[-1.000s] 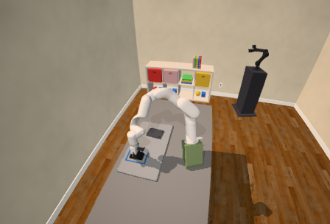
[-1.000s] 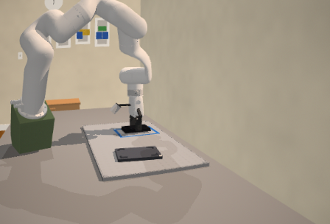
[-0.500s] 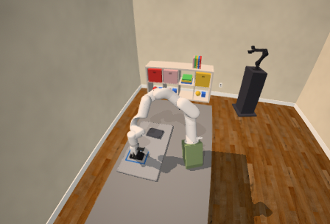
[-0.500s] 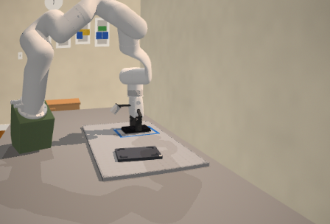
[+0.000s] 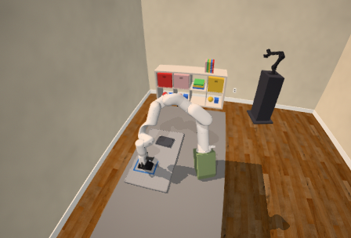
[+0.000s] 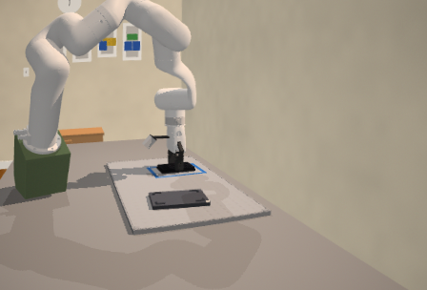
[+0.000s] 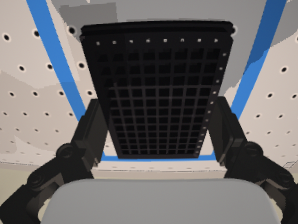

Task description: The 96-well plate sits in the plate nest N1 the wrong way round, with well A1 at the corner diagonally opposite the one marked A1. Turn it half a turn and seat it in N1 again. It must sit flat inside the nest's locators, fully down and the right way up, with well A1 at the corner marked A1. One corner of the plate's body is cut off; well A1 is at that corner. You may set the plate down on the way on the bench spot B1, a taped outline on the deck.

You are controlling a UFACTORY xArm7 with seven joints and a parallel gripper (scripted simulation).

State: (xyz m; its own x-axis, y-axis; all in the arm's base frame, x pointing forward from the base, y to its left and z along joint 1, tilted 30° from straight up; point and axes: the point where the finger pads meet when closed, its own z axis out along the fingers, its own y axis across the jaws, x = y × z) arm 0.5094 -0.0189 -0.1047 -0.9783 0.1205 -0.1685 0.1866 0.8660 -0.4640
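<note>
Now: the black 96-well plate 10 mm below my hand. Round my hand: dark plate nest N1: 150 mm behind, 300 mm to the right, 20 mm below.
</note>
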